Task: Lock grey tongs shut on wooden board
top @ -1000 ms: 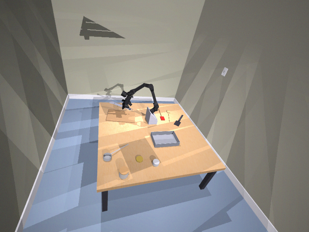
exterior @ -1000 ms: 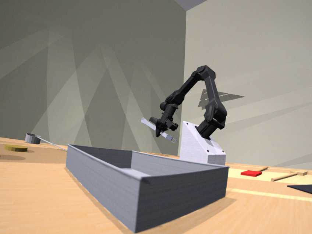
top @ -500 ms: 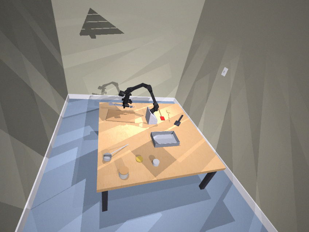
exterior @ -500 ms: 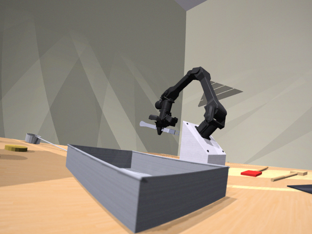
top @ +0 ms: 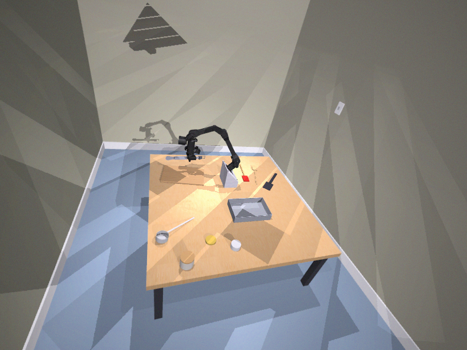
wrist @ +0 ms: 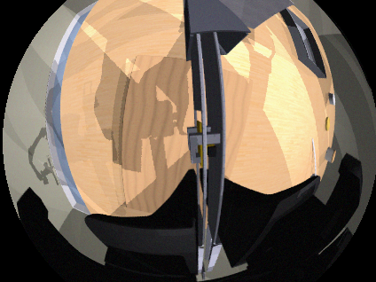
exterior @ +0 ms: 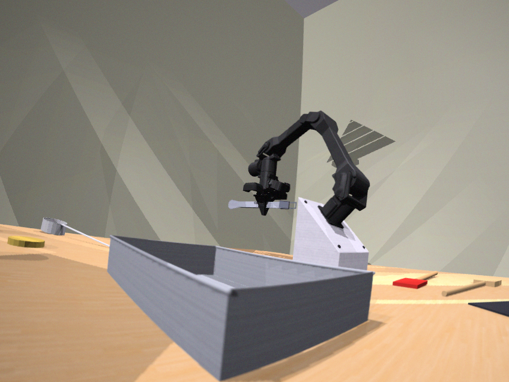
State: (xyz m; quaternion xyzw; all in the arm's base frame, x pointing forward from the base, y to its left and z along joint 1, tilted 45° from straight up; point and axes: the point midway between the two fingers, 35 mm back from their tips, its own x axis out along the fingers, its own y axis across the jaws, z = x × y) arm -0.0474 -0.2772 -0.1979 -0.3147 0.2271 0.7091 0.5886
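Right now the wooden board is 150 mm below my gripper tip and 40 mm to the right of it. Round my gripper tip: red spatula: 540 mm to the left, 150 mm below, 70 mm behind; then roasting tin: 460 mm to the left, 430 mm ahead, 130 mm below; then yellow disc: 700 mm ahead, 150 mm below, 140 mm to the left.
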